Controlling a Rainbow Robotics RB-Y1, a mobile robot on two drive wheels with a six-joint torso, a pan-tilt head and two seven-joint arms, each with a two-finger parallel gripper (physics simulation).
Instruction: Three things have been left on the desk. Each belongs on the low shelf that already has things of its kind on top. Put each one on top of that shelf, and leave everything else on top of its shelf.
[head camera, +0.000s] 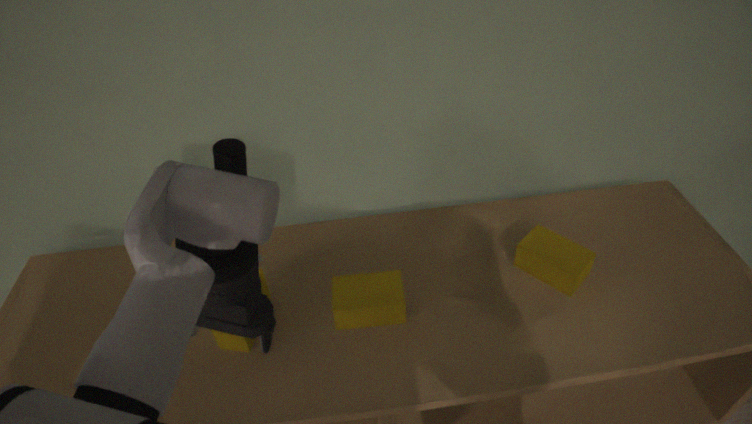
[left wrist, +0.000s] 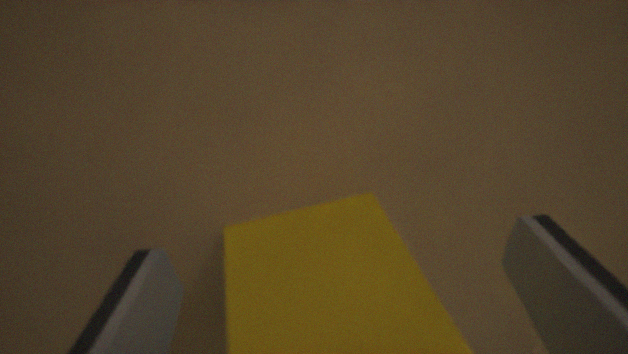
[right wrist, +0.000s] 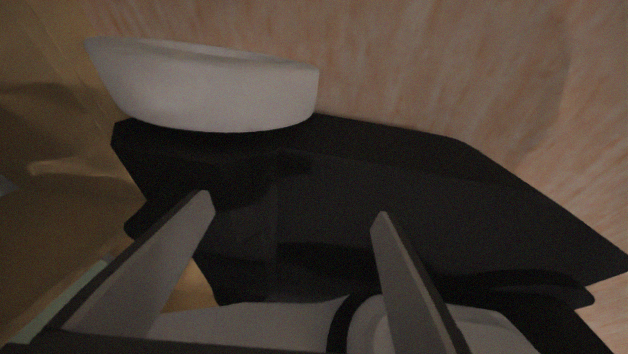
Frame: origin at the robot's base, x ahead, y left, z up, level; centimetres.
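Seen in the pictures: left gripper, fingertip midpoint: (head camera: 230, 338) (left wrist: 339, 254); right gripper, fingertip midpoint: (right wrist: 295, 211).
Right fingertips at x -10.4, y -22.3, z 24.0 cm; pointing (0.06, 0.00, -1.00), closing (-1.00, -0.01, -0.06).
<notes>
Offsets run from my right fingertips to a thing's top centre. "spot": to the spot under its first point. Level surfaces: height alone.
A yellow block @(dx +47.0, dy +44.6, dz +43.3 cm) (head camera: 232, 342) (left wrist: 320, 280) lies on the wooden shelf top @(dz +37.1 cm) (head camera: 652, 310) (left wrist: 310, 100), partly hidden under my left gripper in the head view. My left gripper (head camera: 230, 341) (left wrist: 339, 254) is open, with its fingers spread on both sides of this block and apart from it in the left wrist view. Two more yellow blocks lie on the same top: one near the middle (head camera: 368, 300) and one, turned at an angle, farther right (head camera: 553, 260). My right gripper (right wrist: 295, 211) is open and empty, above the robot's own dark base. The desk does not show.
A plain green wall (head camera: 421, 105) stands behind the shelf. Openings show below the shelf's front edge (head camera: 605, 375). In the right wrist view, the robot's black and white body parts (right wrist: 210, 90) fill the middle, wooden panels @(spot: dx +52.6, dy +25.8, dz -10.8 cm) (right wrist: 50, 210) are at the left, and pinkish floor @(dz -23.9 cm) (right wrist: 450, 65) is at the upper right.
</notes>
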